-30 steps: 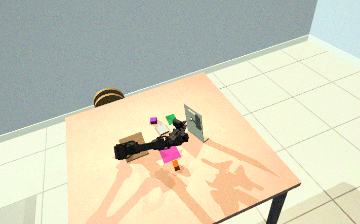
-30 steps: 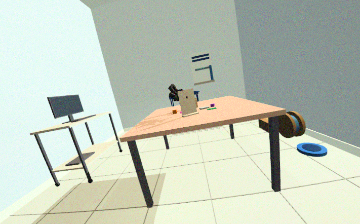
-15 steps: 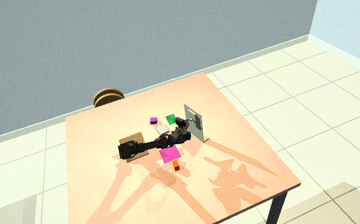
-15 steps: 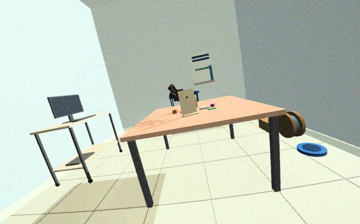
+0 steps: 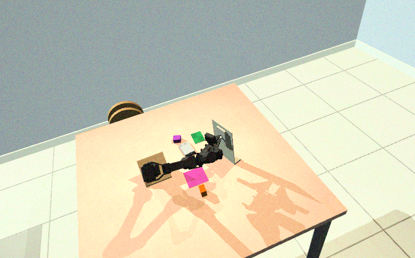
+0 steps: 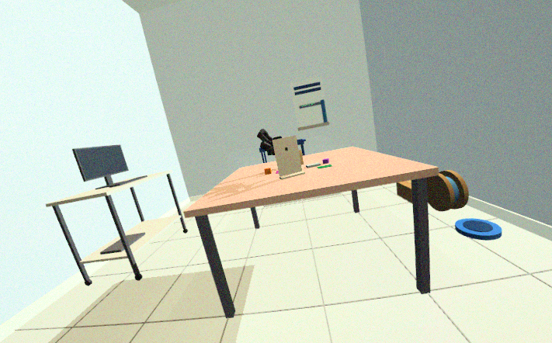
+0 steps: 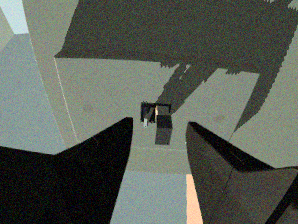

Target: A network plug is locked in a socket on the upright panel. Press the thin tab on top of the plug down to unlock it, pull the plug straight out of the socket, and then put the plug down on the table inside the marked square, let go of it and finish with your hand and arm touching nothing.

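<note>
My gripper tip is 1 cm short of the network plug. The rest, counted from my gripper tip: orange cube (21 cm behind, 16 cm to the right, 16 cm below); upright panel (3 cm ahead, 7 cm below); magenta marked square (20 cm behind, 4 cm to the right, 18 cm below).
</note>
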